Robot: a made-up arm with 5 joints. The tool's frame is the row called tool. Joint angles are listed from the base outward. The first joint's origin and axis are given. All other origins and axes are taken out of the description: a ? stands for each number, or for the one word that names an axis. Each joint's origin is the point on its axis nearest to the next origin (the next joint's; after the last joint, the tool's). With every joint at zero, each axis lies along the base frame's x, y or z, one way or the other. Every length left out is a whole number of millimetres.
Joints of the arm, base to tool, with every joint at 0 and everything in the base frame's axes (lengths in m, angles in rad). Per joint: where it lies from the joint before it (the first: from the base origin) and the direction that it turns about. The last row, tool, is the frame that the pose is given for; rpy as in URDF.
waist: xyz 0 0 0.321 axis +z
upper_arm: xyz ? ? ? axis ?
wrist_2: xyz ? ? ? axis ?
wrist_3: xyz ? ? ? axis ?
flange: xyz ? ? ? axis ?
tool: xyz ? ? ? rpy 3.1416 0 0
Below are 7 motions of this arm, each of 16 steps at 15 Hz.
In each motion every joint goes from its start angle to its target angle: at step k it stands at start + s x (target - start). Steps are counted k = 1, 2, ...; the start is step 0. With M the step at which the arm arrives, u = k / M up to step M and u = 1 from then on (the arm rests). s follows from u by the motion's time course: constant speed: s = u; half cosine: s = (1 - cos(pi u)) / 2; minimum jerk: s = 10 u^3 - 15 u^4 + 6 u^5.
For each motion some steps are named. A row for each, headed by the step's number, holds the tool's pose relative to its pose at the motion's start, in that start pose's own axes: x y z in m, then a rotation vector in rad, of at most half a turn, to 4 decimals.
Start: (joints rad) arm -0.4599 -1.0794 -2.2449 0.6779 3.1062
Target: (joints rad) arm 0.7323 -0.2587 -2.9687 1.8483 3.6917
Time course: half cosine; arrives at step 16
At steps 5, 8, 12, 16:
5: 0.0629 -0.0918 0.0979 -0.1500 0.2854 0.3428
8: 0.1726 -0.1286 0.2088 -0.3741 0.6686 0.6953
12: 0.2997 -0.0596 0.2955 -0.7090 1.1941 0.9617
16: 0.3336 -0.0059 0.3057 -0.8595 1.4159 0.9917

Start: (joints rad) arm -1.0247 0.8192 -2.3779 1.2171 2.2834
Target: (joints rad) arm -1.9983 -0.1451 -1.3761 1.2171 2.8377
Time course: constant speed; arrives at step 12
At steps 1, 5, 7, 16:
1: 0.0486 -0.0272 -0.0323 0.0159 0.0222 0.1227
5: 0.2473 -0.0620 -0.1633 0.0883 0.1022 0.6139
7: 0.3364 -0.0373 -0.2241 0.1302 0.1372 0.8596
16: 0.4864 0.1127 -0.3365 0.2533 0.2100 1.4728

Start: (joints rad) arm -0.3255 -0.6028 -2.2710 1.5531 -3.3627
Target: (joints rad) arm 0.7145 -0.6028 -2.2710 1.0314 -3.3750
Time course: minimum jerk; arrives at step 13
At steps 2, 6, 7, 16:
2: -0.0007 -0.0022 -0.0009 -0.0248 -0.0208 -0.0075
6: -0.0101 -0.0361 -0.0084 -0.3822 -0.3123 -0.0667
7: -0.0134 -0.0498 -0.0082 -0.5145 -0.4145 -0.0669
16: -0.0235 -0.0918 0.0054 -0.9172 -0.6980 0.0004

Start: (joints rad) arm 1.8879 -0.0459 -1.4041 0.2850 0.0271
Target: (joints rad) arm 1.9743 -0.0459 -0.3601 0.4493 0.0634
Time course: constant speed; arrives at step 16
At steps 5, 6, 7, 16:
5: -0.1131 -0.0080 0.0455 0.0101 -0.3781 -0.0040
6: -0.1373 -0.0094 0.0498 0.0110 -0.4537 -0.0059
7: -0.1617 -0.0107 0.0525 0.0114 -0.5293 -0.0082
16: -0.3734 -0.0132 0.0021 -0.0058 -1.2083 -0.0460

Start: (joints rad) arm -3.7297 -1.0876 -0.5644 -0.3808 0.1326
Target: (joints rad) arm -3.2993 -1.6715 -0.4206 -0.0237 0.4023
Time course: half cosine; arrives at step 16
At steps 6, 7, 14, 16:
6: 0.0003 0.0126 -0.0628 0.1209 0.0047 0.1439
7: -0.0017 0.0194 -0.0809 0.1575 0.0042 0.1881
14: -0.0349 0.0806 -0.1716 0.3737 -0.0183 0.4557
16: -0.0385 0.0857 -0.1765 0.3883 -0.0210 0.4740

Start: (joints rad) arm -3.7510 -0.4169 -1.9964 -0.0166 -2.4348
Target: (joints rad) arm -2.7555 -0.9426 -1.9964 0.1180 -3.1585
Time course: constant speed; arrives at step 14
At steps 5, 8, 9, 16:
5: -0.0924 0.0340 -0.0873 -0.2531 0.0005 0.0279
8: -0.1572 0.0092 -0.1359 -0.3831 -0.0362 0.0621
9: -0.1783 -0.0067 -0.1500 -0.4215 -0.0533 0.0764
16: -0.2623 -0.1361 -0.1966 -0.5679 -0.1646 0.1691

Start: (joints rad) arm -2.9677 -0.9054 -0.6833 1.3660 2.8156
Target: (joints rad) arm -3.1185 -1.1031 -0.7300 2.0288 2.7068
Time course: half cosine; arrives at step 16
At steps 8, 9, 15, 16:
8: 0.0527 0.0178 0.0011 -0.0640 0.1992 0.0208
9: 0.0631 0.0224 0.0013 -0.0794 0.2370 0.0252
15: 0.1044 0.0441 0.0022 -0.1511 0.3846 0.0442
16: 0.1054 0.0447 0.0023 -0.1530 0.3882 0.0447

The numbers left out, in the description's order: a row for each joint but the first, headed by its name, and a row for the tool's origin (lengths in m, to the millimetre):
upper_arm: xyz 0 0 0, axis +y
wrist_2: xyz 0.078 0 0.412, axis +y
wrist_3: xyz 0.057 0 -0.253, axis +y
flange: xyz 0.062 0 -0.079, axis -z
tool: xyz 0 0 0

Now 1 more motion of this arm.
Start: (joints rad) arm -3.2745 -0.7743 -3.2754 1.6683 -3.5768
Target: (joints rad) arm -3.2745 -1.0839 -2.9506 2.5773 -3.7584
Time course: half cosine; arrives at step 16
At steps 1, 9, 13, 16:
1: 0.0004 0.0002 -0.0006 -0.0038 0.0080 -0.0017
9: 0.0361 0.0168 -0.0538 -0.2598 0.4876 -0.1057
13: 0.0628 0.0292 -0.0949 -0.4198 0.7359 -0.1562
16: 0.0704 0.0327 -0.1072 -0.4646 0.8003 -0.1685

